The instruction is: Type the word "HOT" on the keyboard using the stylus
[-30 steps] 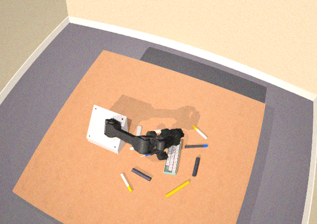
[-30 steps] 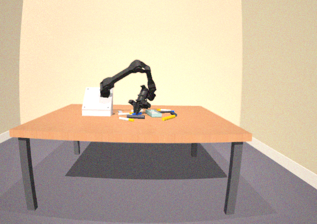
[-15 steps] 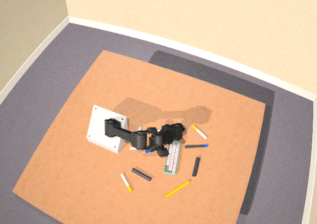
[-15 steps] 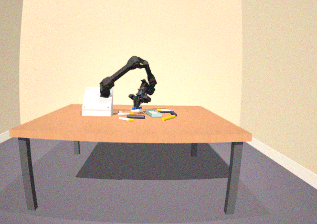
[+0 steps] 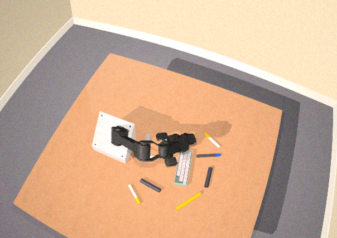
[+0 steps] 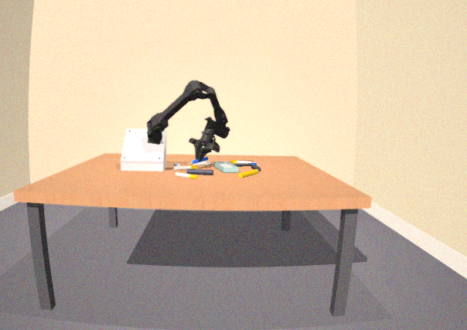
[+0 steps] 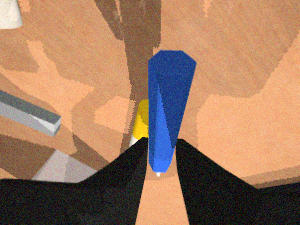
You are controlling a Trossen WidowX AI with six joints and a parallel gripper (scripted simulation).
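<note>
My gripper tip is 15 cm to the right of the white bar and 3 cm above it. Also, from my gripper tip: blue-tipped dark pen 26 cm ahead, 16 cm to the left, 3 cm below; then yellow bar 25 cm ahead, 16 cm to the right, 3 cm below; then blue stylus 1 cm behind, 1 cm to the right.
</note>
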